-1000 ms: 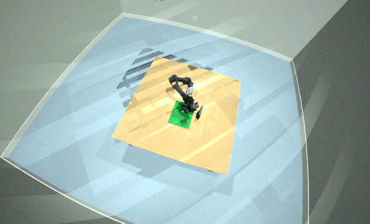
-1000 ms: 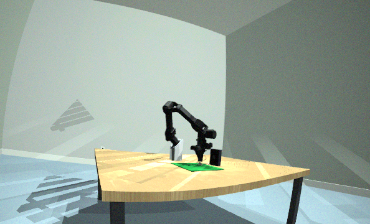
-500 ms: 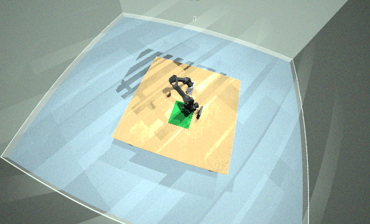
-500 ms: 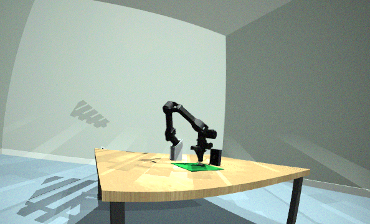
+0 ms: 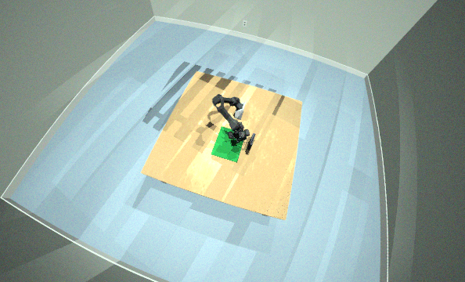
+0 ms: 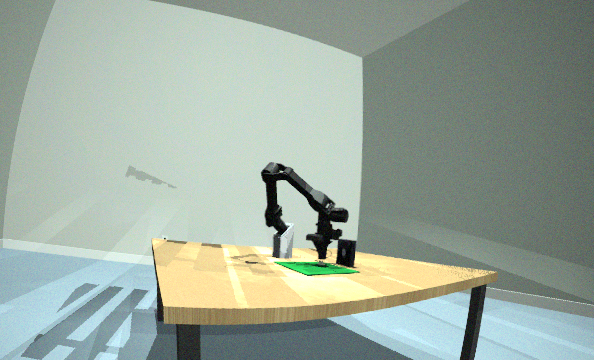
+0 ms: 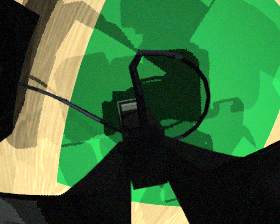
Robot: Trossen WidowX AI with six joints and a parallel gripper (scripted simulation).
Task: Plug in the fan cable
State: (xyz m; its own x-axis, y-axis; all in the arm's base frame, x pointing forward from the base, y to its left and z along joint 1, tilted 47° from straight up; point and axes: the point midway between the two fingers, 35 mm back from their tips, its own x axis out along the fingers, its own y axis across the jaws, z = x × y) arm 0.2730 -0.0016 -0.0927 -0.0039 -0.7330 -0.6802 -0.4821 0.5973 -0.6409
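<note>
Right now the green board is 6 cm to the right of my gripper tip, 6 cm below it and 6 cm ahead of it. From my gripper tip the other things lie so: black fan: 12 cm to the left, 2 cm above; fan cable plug: 1 cm above.
</note>
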